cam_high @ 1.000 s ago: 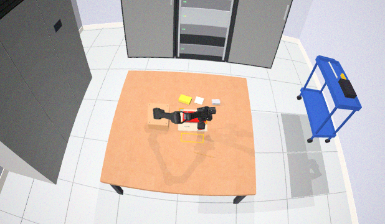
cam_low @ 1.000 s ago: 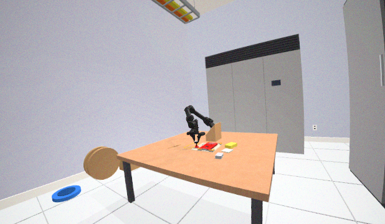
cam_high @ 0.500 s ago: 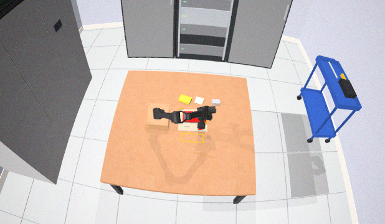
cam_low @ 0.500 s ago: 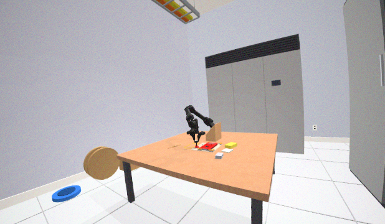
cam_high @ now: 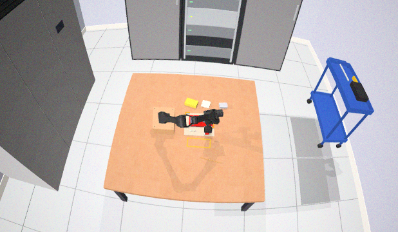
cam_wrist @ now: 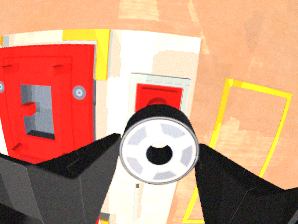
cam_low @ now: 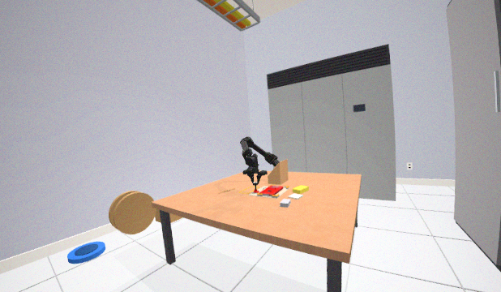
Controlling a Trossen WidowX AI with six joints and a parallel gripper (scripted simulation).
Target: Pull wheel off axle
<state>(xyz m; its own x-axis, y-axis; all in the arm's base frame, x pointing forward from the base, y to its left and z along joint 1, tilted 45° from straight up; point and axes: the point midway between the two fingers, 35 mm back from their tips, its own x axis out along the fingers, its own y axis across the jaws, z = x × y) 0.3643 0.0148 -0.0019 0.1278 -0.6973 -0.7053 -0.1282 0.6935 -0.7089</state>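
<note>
My gripper tip is 40 mm above the black axle and 10 mm short of it. The rest, counted from my gripper tip: wheel (right at my gripper tip); then grey block (310 mm to the left, 100 mm ahead, 60 mm below); then white block (300 mm to the left, 70 mm below, 50 mm behind).
</note>
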